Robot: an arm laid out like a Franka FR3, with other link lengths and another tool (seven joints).
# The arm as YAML. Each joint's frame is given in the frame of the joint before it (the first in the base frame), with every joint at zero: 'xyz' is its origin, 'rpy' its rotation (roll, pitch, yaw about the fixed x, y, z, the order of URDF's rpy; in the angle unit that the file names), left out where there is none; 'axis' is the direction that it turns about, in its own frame. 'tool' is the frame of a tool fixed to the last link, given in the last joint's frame.
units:
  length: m
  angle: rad
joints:
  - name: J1
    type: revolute
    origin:
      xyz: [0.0, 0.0, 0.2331]
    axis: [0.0, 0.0, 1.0]
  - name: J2
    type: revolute
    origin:
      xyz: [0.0, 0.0, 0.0]
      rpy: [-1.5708, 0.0, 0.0]
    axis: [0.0, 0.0, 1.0]
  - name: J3
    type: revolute
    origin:
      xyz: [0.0, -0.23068, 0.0]
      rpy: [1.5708, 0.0, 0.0]
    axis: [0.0, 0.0, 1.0]
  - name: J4
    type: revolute
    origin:
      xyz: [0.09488, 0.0, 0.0]
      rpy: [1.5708, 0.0, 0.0]
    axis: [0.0, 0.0, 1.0]
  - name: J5
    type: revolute
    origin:
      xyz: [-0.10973, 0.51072, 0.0]
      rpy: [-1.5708, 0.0, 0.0]
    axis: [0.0, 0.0, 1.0]
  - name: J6
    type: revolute
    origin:
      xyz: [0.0, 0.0, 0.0]
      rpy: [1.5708, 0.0, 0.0]
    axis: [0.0, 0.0, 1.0]
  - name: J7
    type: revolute
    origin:
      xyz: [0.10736, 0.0, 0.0]
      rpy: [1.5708, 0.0, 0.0]
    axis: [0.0, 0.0, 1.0]
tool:
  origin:
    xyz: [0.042, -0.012, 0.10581]
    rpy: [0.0, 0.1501, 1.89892]
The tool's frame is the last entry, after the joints.
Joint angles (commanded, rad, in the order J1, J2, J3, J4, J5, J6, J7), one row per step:
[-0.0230, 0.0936, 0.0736, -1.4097, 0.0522, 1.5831, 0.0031]
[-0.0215, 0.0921, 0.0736, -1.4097, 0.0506, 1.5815, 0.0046]
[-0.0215, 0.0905, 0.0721, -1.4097, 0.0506, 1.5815, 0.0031]
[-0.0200, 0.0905, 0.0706, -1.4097, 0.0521, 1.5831, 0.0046]
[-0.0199, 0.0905, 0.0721, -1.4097, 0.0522, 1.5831, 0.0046]
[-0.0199, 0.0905, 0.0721, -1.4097, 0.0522, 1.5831, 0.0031]
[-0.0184, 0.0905, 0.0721, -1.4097, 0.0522, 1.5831, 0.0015]
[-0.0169, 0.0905, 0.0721, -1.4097, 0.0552, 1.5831, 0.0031]
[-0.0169, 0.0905, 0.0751, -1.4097, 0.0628, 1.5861, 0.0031]
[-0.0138, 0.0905, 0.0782, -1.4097, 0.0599, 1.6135, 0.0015]
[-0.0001, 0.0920, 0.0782, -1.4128, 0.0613, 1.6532, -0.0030]
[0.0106, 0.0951, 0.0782, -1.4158, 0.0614, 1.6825, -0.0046]
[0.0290, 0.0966, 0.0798, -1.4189, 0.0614, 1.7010, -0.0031]
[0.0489, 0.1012, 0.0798, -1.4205, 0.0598, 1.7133, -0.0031]
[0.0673, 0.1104, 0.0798, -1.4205, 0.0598, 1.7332, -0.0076]
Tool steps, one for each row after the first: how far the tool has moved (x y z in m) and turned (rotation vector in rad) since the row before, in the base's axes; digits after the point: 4 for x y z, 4 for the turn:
[-0.0006, 0.0009, 0.0009, -0.0016, 0.0001, 0.0000]
[-0.0004, -0.0010, 0.0012, -0.0003, -0.0017, 0.0000]
[0.0002, 0.0001, 0.0003, 0.0016, -0.0014, -0.0015]
[-0.0001, 0.0012, 0.0000, 0.0002, 0.0000, 0.0016]
[0.0000, 0.0001, 0.0000, -0.0001, -0.0001, 0.0015]
[-0.0001, 0.0012, 0.0000, -0.0001, -0.0001, 0.0031]
[-0.0001, 0.0014, 0.0001, 0.0031, 0.0003, 0.0001]
[0.0000, 0.0030, 0.0006, 0.0080, -0.0026, 0.0033]
[0.0021, 0.0043, 0.0043, -0.0010, -0.0276, 0.0057]
[0.0030, 0.0108, 0.0032, 0.0036, -0.0352, 0.0156]
[0.0026, 0.0083, 0.0004, 0.0021, -0.0232, 0.0103]
[0.0002, 0.0155, -0.0002, 0.0020, -0.0136, 0.0173]
[0.0002, 0.0154, -0.0027, -0.0005, -0.0062, 0.0190]
[0.0017, 0.0147, -0.0039, 0.0014, -0.0109, 0.0214]

